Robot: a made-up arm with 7 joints. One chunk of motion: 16 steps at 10 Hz.
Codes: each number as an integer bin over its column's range. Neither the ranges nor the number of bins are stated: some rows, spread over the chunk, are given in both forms.
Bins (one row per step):
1: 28 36 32 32 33 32
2: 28 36 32 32 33 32
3: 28 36 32 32 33 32
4: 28 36 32 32 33 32
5: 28 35 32 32 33 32
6: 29 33 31 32 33 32
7: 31 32 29 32 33 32
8: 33 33 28 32 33 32
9: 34 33 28 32 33 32
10: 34 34 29 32 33 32
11: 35 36 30 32 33 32
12: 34 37 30 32 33 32
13: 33 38 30 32 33 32
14: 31 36 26 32 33 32
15: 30 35 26 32 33 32
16: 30 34 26 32 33 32
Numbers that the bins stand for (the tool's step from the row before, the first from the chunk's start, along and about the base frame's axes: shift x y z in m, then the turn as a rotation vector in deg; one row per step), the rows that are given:
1: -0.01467 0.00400 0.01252 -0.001 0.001 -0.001
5: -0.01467 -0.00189 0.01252 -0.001 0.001 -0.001
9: 0.01562 -0.01367 -0.00767 -0.001 0.001 -0.001
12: 0.01562 0.00989 0.00243 -0.001 0.001 -0.001
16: -0.00457 -0.00778 -0.01776 -0.001 0.001 -0.001
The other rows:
2: -0.01467 0.00400 0.01252 -0.001 0.001 -0.001
3: -0.01467 0.00400 0.01252 -0.001 0.001 -0.001
4: -0.01467 0.00400 0.01252 -0.001 0.001 -0.001
6: -0.00962 -0.01367 0.00748 -0.001 0.001 -0.001
7: 0.00048 -0.01956 -0.00262 -0.001 0.001 -0.001
8: 0.01057 -0.01367 -0.00767 -0.001 0.001 -0.001
10: 0.01562 -0.00778 -0.00262 -0.001 0.001 -0.001
11: 0.02067 0.00400 0.00243 -0.001 0.001 -0.001
13: 0.01057 0.01578 0.00243 -0.001 0.001 -0.001
14: 0.00048 0.00400 -0.01776 -0.001 0.001 -0.001
15: -0.00457 -0.00189 -0.01776 -0.001 0.001 -0.001

